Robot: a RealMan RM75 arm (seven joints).
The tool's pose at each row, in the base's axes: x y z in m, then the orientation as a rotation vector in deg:
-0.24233, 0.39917, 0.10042, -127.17, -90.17, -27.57
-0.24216, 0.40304, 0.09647, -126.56, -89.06, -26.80
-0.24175, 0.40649, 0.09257, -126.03, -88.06, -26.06
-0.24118, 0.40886, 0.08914, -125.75, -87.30, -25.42
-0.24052, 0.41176, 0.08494, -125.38, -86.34, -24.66
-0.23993, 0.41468, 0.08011, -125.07, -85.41, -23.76
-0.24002, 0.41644, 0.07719, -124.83, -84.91, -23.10
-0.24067, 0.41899, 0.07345, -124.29, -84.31, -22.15
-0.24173, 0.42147, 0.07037, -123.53, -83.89, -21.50
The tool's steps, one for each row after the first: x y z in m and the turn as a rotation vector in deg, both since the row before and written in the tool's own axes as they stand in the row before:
0.00132, -0.00060, 0.00534, 1.13, 0.41, 0.67
0.00104, -0.00016, 0.00512, 1.02, 0.33, 0.63
0.00042, 0.00033, 0.00417, 0.73, 0.15, 0.53
0.00049, 0.00043, 0.00510, 0.91, 0.21, 0.65
0.00016, 0.00055, 0.00565, 0.92, 0.10, 0.68
-0.00007, -0.00003, 0.00341, 0.64, 0.00, 0.38
-0.00006, -0.00057, 0.00454, 1.02, 0.03, 0.41
0.00005, -0.00101, 0.00397, 0.99, 0.21, 0.17

